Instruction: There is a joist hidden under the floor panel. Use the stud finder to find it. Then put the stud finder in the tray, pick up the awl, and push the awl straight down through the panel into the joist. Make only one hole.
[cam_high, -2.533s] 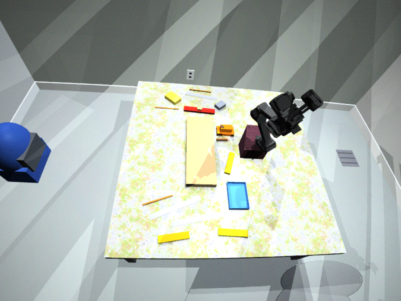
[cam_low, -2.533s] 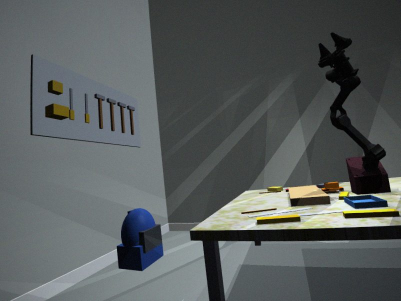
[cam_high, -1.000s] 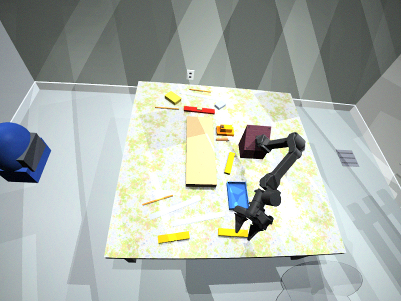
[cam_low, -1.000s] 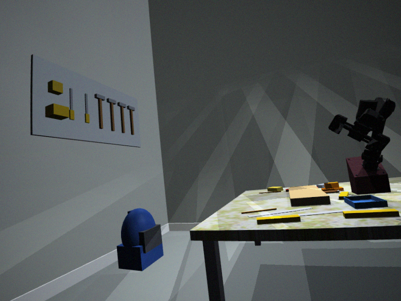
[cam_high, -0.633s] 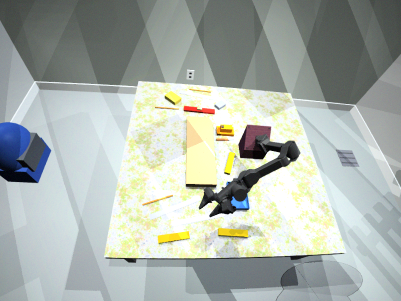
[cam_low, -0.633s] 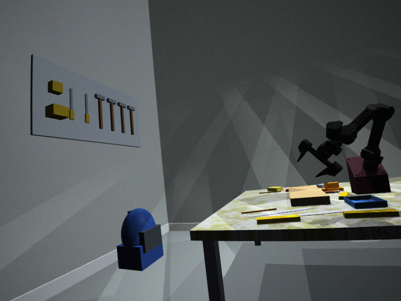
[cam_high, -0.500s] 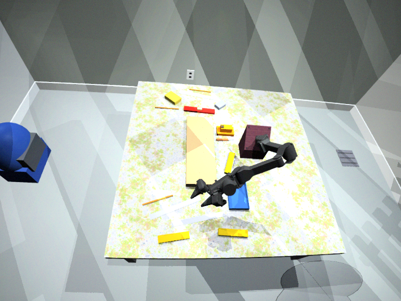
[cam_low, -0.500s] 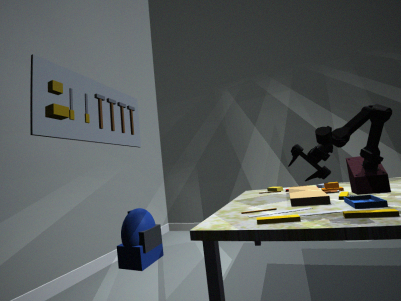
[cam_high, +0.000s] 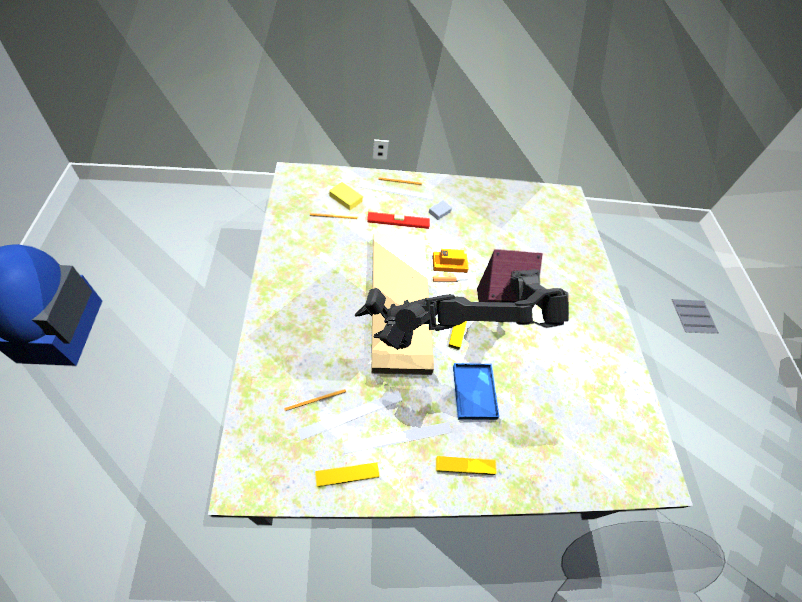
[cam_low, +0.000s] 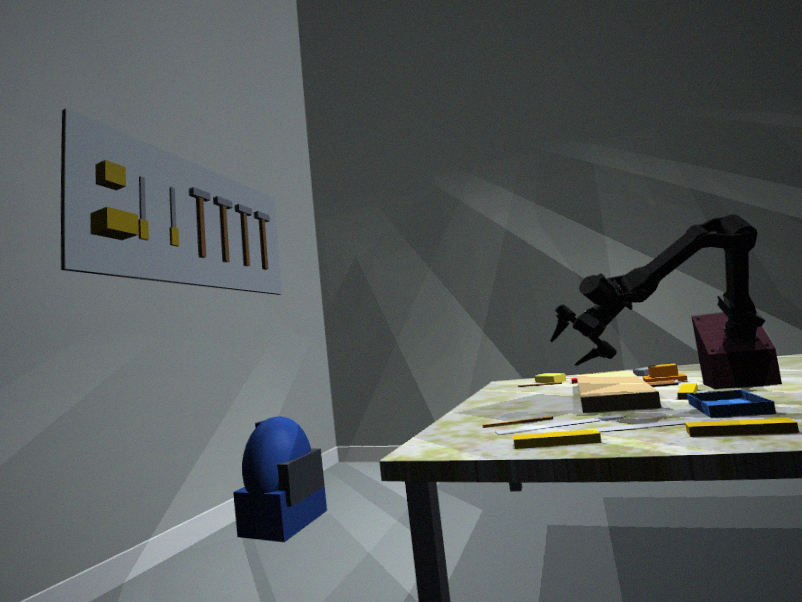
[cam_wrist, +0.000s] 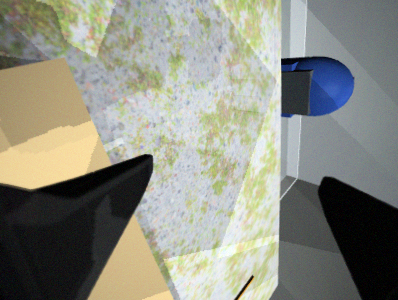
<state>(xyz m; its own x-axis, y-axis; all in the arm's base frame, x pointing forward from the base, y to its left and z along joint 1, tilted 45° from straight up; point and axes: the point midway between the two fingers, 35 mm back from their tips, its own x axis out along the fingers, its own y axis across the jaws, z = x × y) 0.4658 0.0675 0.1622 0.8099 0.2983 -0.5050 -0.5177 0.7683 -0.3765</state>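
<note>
Right now the orange stud finder is 340 mm to the right of my gripper tip, 310 mm behind it and 110 mm below it. From my gripper tip the other things lie so: square indicator light (340 mm to the right, 290 mm behind, 90 mm below); awl (330 mm behind, 260 mm to the right, 140 mm below); blue tray (320 mm behind, 150 mm to the left, 140 mm below).
</note>
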